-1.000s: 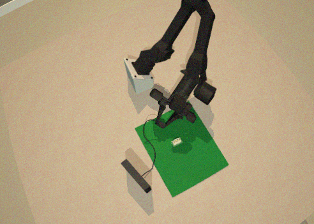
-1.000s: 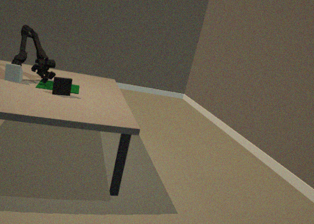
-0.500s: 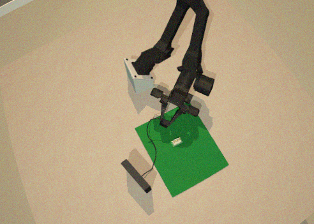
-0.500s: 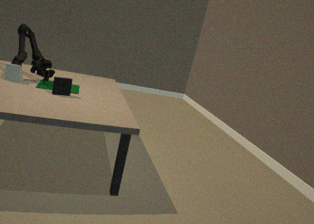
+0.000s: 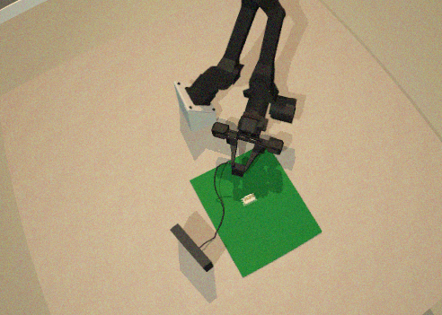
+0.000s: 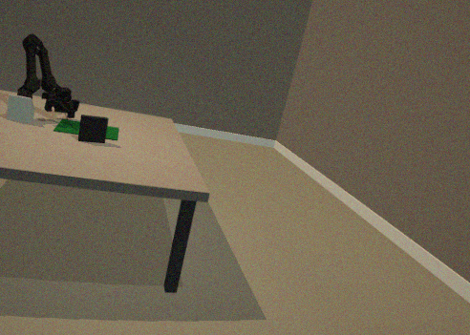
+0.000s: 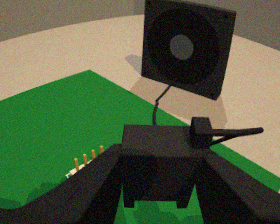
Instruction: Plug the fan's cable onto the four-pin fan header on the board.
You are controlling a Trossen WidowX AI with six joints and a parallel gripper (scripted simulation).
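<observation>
Right now my gripper tip is 70 mm short of the white four-pin header and 80 mm above it. From my gripper tip the other things lie so: dark fan 120 mm ahead, 180 mm to the right, 20 mm below; dark fan plug 10 mm below; green board 90 mm ahead, 90 mm below.
</observation>
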